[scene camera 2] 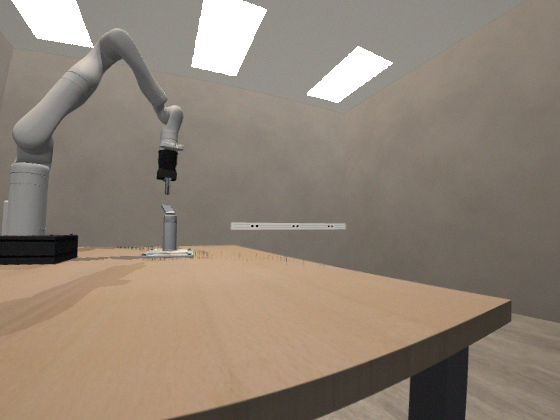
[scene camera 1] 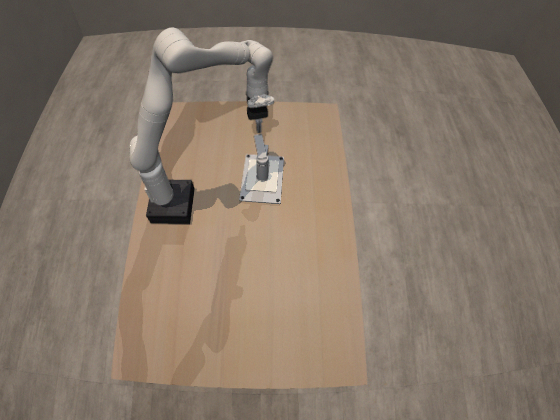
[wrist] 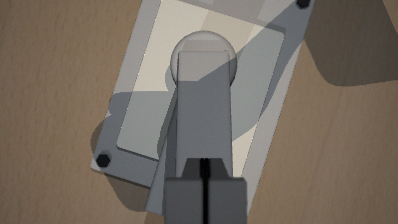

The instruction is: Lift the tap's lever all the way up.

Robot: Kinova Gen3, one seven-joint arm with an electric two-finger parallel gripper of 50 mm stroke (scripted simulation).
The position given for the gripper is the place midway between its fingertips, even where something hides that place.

Observation:
In view: the gripper [wrist: 204, 181] and a lever [wrist: 204, 130].

